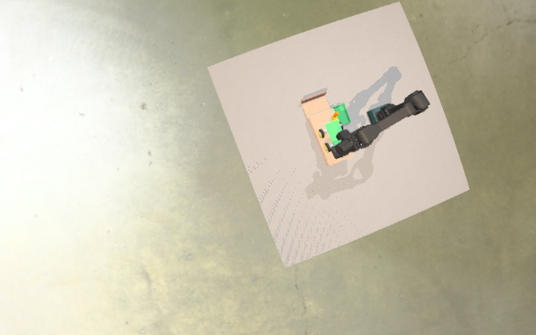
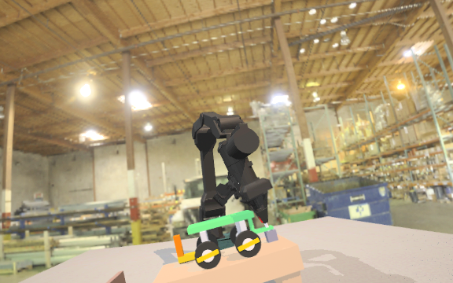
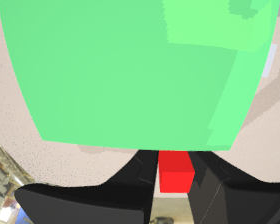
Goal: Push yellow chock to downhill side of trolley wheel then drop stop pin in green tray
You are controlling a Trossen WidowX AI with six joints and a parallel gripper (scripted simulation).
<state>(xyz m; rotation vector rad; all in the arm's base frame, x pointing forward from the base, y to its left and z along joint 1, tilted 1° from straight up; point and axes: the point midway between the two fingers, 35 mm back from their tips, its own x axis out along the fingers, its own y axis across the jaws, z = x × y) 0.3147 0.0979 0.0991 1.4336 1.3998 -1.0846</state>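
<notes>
My gripper tip is 2 cm short of the peach ramp, 11 cm to the left of it and 8 cm above it. Round my gripper tip: stop pin (right at my gripper tip); green tray (11 cm behind, 20 cm to the right, 14 cm below).
</notes>
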